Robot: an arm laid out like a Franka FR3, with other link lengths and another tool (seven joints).
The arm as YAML. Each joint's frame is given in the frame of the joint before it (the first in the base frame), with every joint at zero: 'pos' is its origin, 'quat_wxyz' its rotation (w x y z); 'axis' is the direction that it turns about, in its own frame. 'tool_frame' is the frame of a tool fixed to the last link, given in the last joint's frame.
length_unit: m
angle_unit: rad
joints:
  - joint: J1
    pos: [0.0, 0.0, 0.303]
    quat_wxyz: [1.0, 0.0, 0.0, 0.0]
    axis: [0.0, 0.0, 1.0]
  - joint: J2
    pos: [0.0, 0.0, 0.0]
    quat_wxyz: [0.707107, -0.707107, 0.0, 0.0]
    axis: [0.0, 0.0, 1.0]
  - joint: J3
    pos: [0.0, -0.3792, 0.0]
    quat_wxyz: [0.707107, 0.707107, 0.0, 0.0]
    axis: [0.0, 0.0, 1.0]
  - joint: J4
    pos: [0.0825, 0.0, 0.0]
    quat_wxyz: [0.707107, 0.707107, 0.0, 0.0]
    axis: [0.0, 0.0, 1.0]
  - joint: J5
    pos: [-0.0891, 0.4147, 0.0]
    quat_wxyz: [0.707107, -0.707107, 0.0, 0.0]
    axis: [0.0, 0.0, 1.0]
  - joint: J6
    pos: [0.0, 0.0, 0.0]
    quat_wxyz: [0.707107, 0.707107, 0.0, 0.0]
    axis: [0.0, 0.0, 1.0]
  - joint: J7
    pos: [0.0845, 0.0, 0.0]
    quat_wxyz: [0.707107, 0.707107, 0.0, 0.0]
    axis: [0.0, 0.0, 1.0]
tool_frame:
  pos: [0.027, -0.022, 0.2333]
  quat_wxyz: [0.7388, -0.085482, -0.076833, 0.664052]
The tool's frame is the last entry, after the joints.
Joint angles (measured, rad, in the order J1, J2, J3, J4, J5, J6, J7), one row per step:
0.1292, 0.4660, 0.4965, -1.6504, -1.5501, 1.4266, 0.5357
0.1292, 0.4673, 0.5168, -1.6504, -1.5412, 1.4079, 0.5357
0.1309, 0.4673, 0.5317, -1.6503, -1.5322, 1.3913, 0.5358
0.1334, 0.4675, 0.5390, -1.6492, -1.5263, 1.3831, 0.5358
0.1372, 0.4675, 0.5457, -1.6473, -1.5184, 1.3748, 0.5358
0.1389, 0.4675, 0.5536, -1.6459, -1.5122, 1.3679, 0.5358
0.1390, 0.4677, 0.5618, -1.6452, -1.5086, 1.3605, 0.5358
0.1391, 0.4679, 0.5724, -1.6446, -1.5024, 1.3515, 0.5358
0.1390, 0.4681, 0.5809, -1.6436, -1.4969, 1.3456, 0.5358
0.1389, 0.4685, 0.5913, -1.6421, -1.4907, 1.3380, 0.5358
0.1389, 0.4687, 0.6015, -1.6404, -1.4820, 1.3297, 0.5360
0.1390, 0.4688, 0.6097, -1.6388, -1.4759, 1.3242, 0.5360
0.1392, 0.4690, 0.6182, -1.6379, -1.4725, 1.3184, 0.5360
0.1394, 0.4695, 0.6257, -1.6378, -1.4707, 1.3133, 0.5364
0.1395, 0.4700, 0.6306, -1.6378, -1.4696, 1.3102, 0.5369
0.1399, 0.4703, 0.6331, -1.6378, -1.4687, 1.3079, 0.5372
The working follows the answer.
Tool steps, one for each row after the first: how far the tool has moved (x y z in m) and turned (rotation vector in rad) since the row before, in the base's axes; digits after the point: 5 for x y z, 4 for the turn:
-0.00621, 0.00849, -0.00047, 0.0053, 0.0060, -0.0019
-0.00571, 0.00675, 0.00022, 0.0041, 0.0047, -0.0033
-0.00312, 0.00446, 0.00014, 0.0034, 0.0027, -0.0009
-0.00345, 0.00497, 0.00021, 0.0049, 0.0031, -0.0013
-0.00300, 0.00447, 0.00026, 0.0047, 0.0028, -0.0002
-0.00261, 0.00340, 0.00042, 0.0024, 0.0019, -0.0006
-0.00362, 0.00444, 0.00008, 0.0042, 0.0038, -0.0009
-0.00271, 0.00369, 0.00004, 0.0047, 0.0031, -0.0002
-0.00326, 0.00443, 0.00022, 0.0053, 0.0035, -0.0003
-0.00371, 0.00419, 0.00000, 0.0066, 0.0047, -0.0021
-0.00273, 0.00368, 0.00024, 0.0054, 0.0032, -0.0002
-0.00261, 0.00385, 0.00048, 0.0032, 0.0021, 0.0012
-0.00226, 0.00340, 0.00017, 0.0018, 0.0016, 0.0017
-0.00143, 0.00224, -0.00003, 0.0013, 0.0010, 0.0013
-0.00094, 0.00123, -0.00005, 0.0005, 0.0007, 0.0003

Tool pose at each row, in the base's axes (x y z in m, rotation vector in rad; rounded; the steps above come from the unrounded poses):
0.73951, 0.15788, 0.39195, 1.5251, -1.0791, 1.1964
0.73330, 0.16638, 0.39149, 1.5304, -1.0803, 1.1878
0.72759, 0.17312, 0.39171, 1.5333, -1.0824, 1.1799
0.72447, 0.17759, 0.39184, 1.5365, -1.0838, 1.1756
0.72102, 0.18255, 0.39206, 1.5407, -1.0861, 1.1701
0.71802, 0.18702, 0.39232, 1.5453, -1.0879, 1.1657
0.71541, 0.19042, 0.39273, 1.5476, -1.0888, 1.1626
0.71179, 0.19486, 0.39281, 1.5517, -1.0901, 1.1571
0.70909, 0.19854, 0.39286, 1.5566, -1.0915, 1.1523
0.70582, 0.20298, 0.39308, 1.5619, -1.0933, 1.1470
0.70212, 0.20717, 0.39308, 1.5674, -1.0964, 1.1388
0.69939, 0.21084, 0.39332, 1.5727, -1.0983, 1.1337
0.69678, 0.21469, 0.39380, 1.5770, -1.0984, 1.1313
0.69452, 0.21809, 0.39397, 1.5802, -1.0975, 1.1304
0.69309, 0.22033, 0.39394, 1.5826, -1.0969, 1.1299
0.69215, 0.22156, 0.39389, 1.5834, -1.0966, 1.1292

